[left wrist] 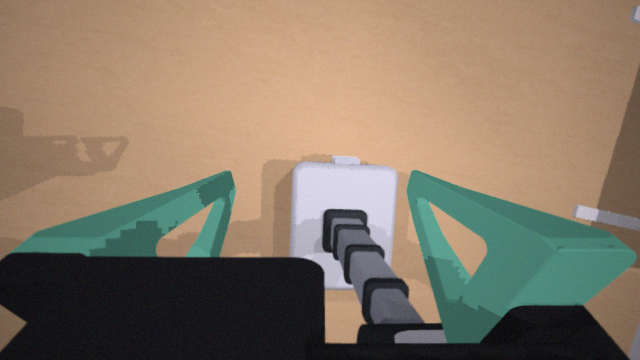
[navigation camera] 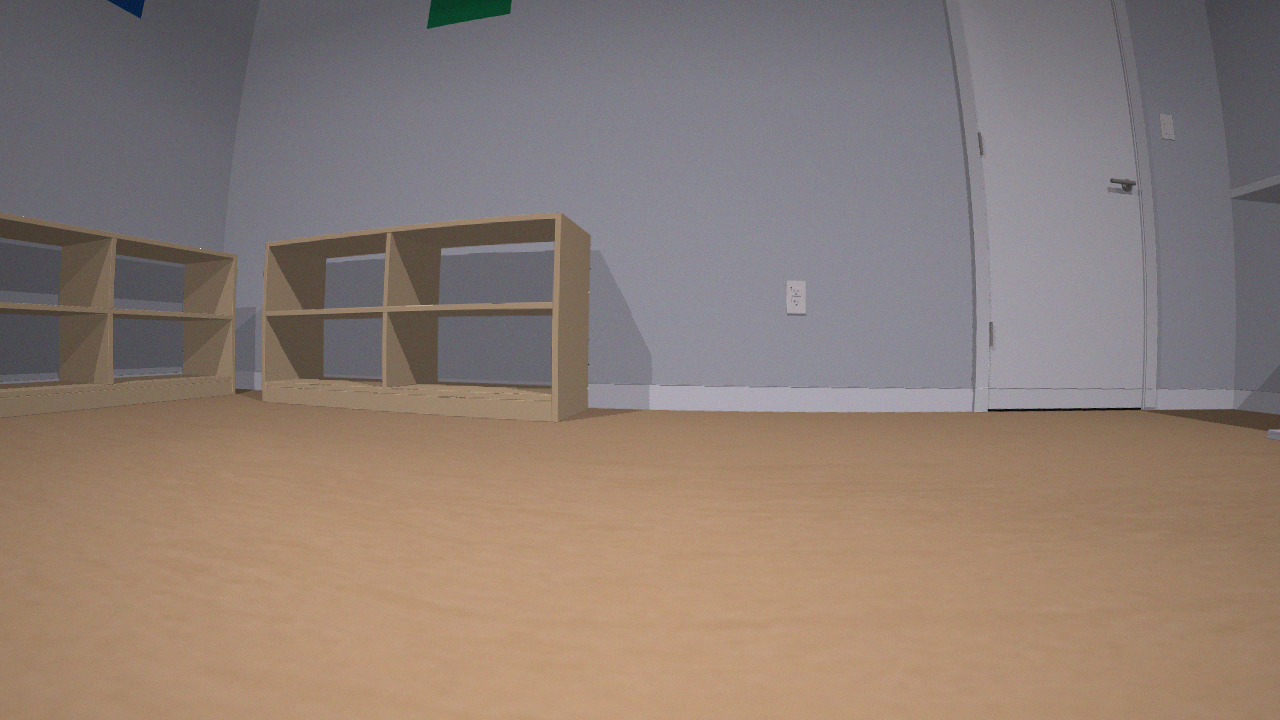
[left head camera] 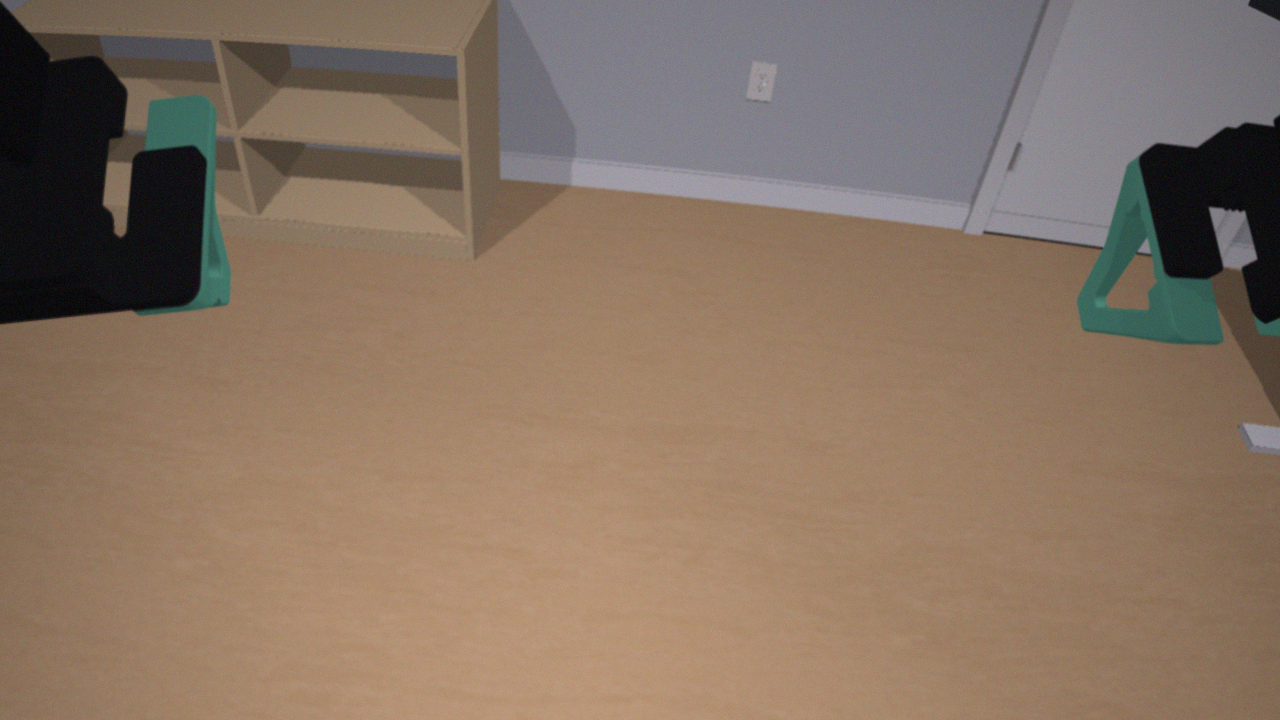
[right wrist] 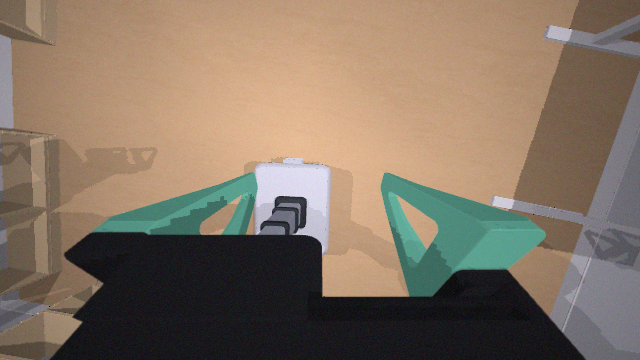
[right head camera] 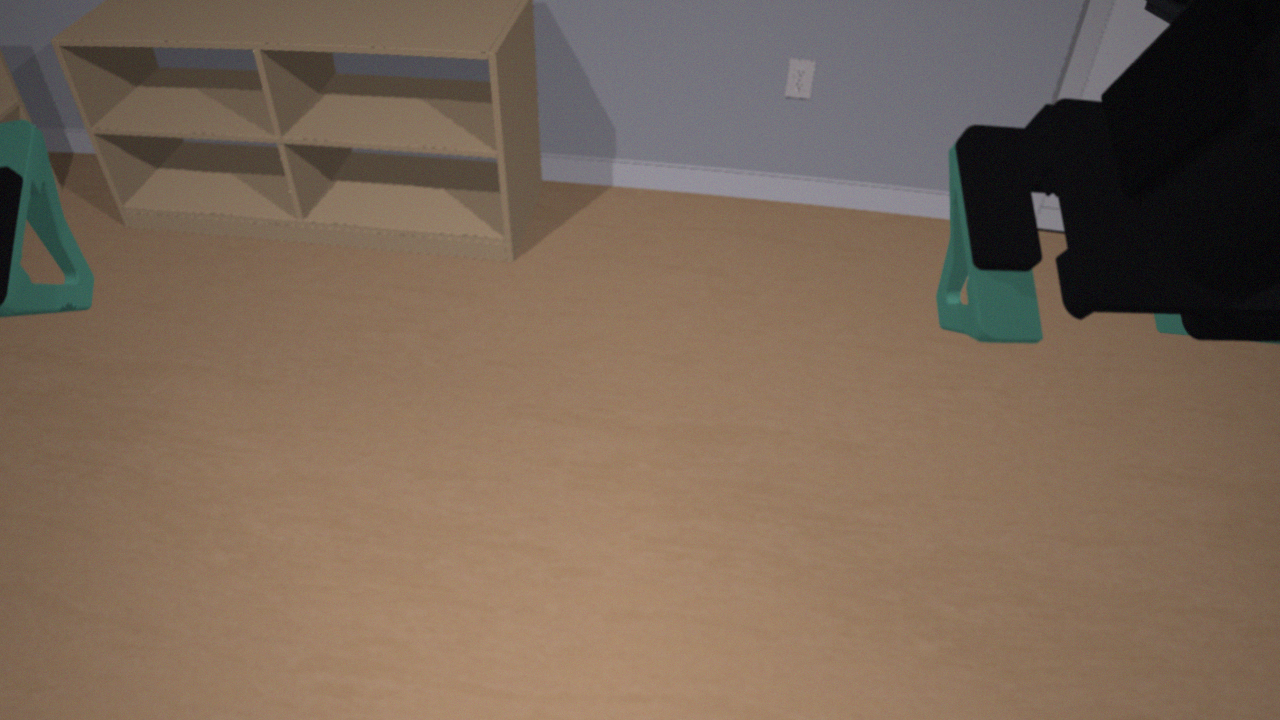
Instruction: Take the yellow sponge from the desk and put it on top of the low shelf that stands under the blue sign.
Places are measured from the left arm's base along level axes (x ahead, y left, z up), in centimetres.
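Pixels of known places: left gripper, fingertip midpoint: [left wrist: 320,180] [left head camera: 102,300]; right gripper, fingertip midpoint: [left head camera: 1174,317] [right wrist: 319,179] [right head camera: 1054,314].
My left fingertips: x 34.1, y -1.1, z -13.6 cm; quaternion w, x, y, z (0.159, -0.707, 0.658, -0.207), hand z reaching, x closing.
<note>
Behind a point stands the place of what it marks.
The yellow sponge does not show in these views. A corner of the blue sign [navigation camera: 129,6] @(x 196.6, y 198.4, z 26.3 cm) shows on the wall at the top left of the navigation view. The low wooden shelf [navigation camera: 116,395] @(x 179.1, y 161.7, z -137.1 cm) [right head camera: 7,89] @(x 236.0, y 155.9, z -103.0 cm) below it is cut off by the left edge. A pale slab [navigation camera: 1257,189] at the far right, perhaps the desk, shows in part. My left gripper [left wrist: 320,180] @(x 34.1, y -1.1, z -13.6 cm) is open and empty, high over the floor. My right gripper [right wrist: 319,179] @(x 34.0, y -44.1, z -13.7 cm) [right head camera: 1087,331] @(x 34.0, y -44.1, z -13.7 cm) is open and empty, also over the floor.
A second low wooden shelf [left head camera: 480,134] @(x 211.0, y -1.3, z -109.7 cm) [right head camera: 519,143] @(x 212.4, y -1.5, z -112.5 cm) [navigation camera: 572,322] @(x 212.9, y -1.6, z -111.8 cm) stands against the wall under a green sign [navigation camera: 469,8] @(x 247.8, y 54.7, z 30.6 cm). A white door [navigation camera: 1051,223] @(x 213.1, y -182.9, z -67.7 cm) is to its right. White foot bars [left head camera: 1262,438] [left wrist: 610,217] [right wrist: 535,210] @(x 2.9, y -208.2, z -136.4 cm) lie on the floor at the right.
</note>
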